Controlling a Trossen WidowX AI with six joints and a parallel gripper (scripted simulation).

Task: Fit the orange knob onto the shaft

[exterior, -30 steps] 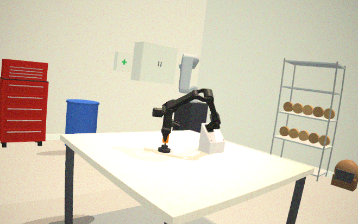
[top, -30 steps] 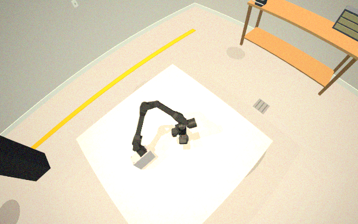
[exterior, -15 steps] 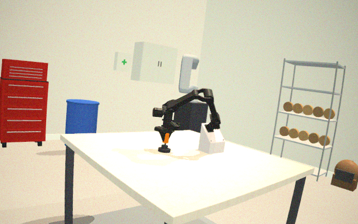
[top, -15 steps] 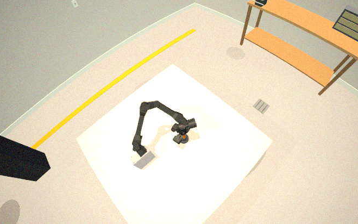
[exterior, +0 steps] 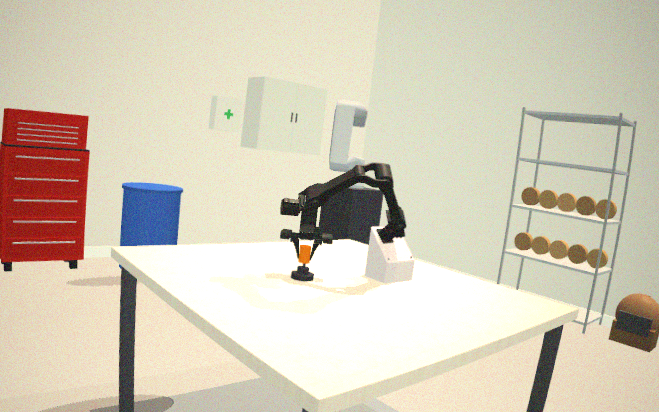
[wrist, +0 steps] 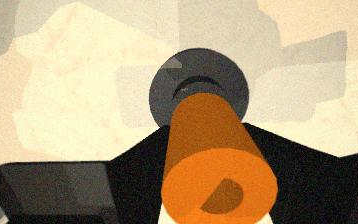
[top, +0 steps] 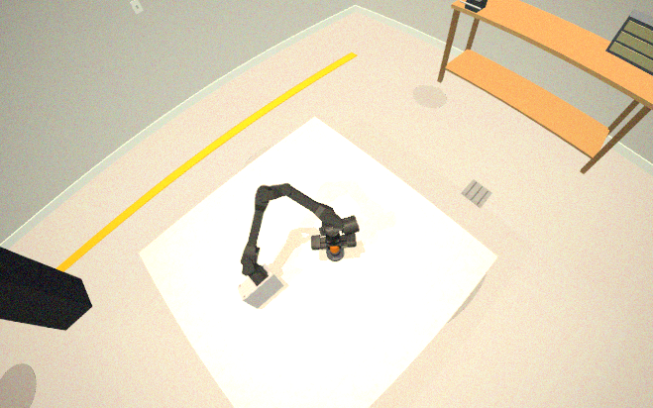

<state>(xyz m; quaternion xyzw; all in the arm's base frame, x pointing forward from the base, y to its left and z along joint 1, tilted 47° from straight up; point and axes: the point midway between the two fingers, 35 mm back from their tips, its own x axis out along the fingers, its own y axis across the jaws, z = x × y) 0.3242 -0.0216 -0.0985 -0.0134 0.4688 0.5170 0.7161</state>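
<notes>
My gripper tip is 40 mm above the dark shaft. From my gripper tip the other things lie so: orange knob: 20 mm above.
</notes>
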